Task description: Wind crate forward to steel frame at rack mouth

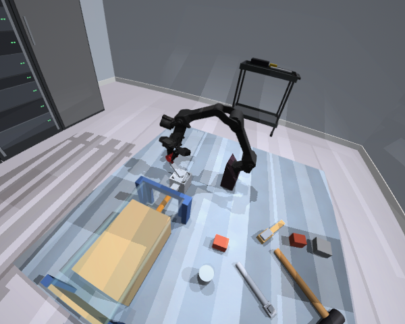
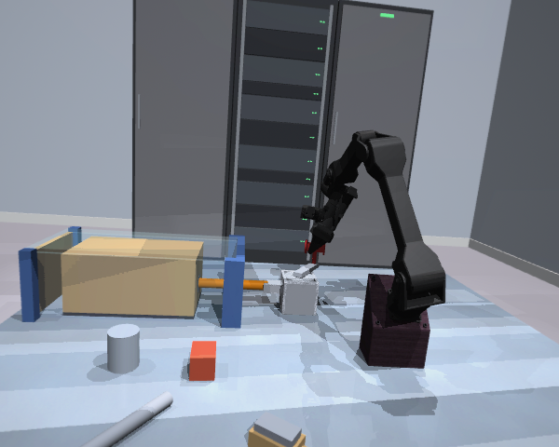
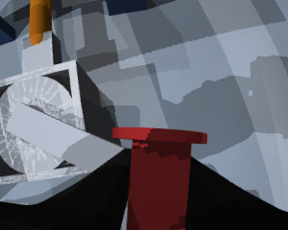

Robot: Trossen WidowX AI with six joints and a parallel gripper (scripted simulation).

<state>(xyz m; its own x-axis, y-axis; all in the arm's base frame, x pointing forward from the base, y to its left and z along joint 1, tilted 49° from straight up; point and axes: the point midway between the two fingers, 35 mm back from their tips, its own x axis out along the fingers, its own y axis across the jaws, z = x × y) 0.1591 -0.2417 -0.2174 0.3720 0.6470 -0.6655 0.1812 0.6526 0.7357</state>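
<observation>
Right now the crank handle is 4 cm to the left of my gripper tip and 3 cm below it. Also, from my gripper tip: red knob 2 cm behind; then grey winch 2 cm ahead, 8 cm to the left, 10 cm below; then frame 19 cm ahead, 11 cm to the left, 3 cm below.
</observation>
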